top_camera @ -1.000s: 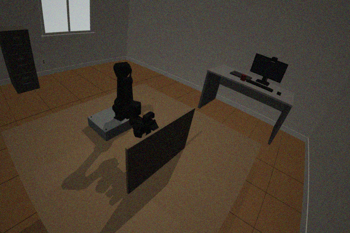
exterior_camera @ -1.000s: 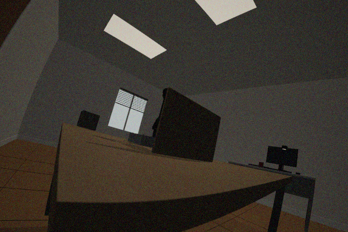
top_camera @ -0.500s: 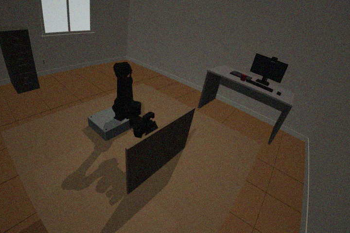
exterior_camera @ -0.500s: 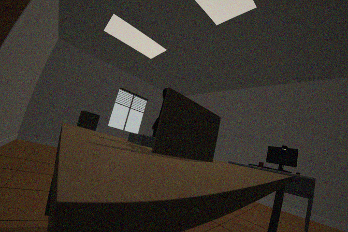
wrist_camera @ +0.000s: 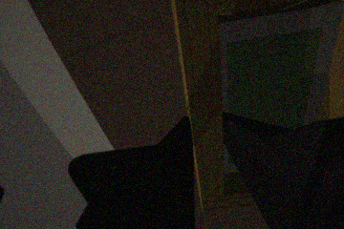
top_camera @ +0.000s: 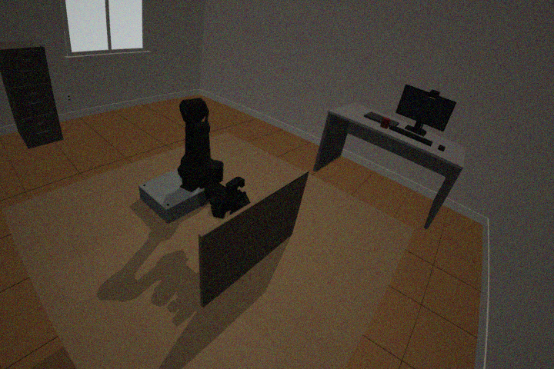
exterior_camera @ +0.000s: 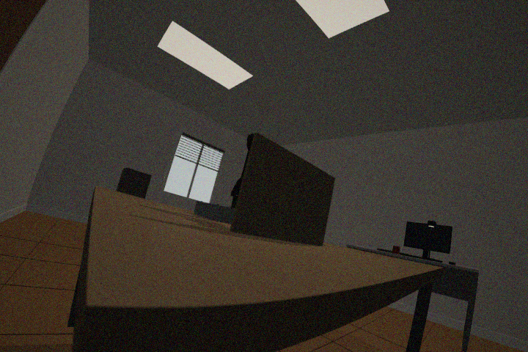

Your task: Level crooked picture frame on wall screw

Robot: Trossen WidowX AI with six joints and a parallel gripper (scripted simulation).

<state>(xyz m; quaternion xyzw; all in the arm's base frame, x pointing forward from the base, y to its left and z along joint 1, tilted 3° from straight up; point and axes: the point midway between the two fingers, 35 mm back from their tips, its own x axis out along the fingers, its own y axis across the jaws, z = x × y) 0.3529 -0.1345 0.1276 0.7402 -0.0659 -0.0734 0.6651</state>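
Right now my gripper tip is 1 cm to the right of the picture frame and 5 cm above it. Also, from my gripper tip: wall panel 1 cm ahead, 6 cm below.
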